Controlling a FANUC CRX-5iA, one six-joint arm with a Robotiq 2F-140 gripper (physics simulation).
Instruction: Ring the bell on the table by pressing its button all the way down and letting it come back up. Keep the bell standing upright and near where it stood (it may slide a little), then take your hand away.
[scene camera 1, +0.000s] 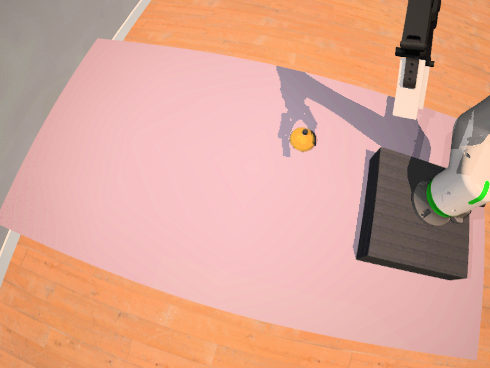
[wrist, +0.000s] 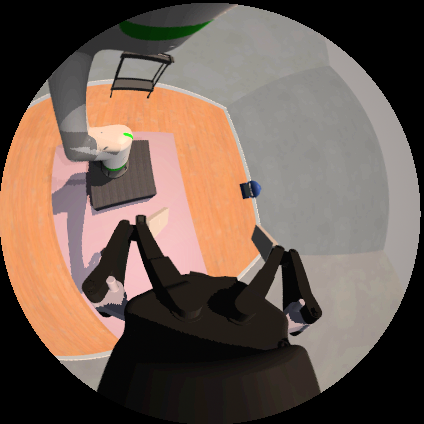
In view: the gripper (scene camera 1: 410, 111).
The gripper is seen too in the wrist view (wrist: 211, 223).
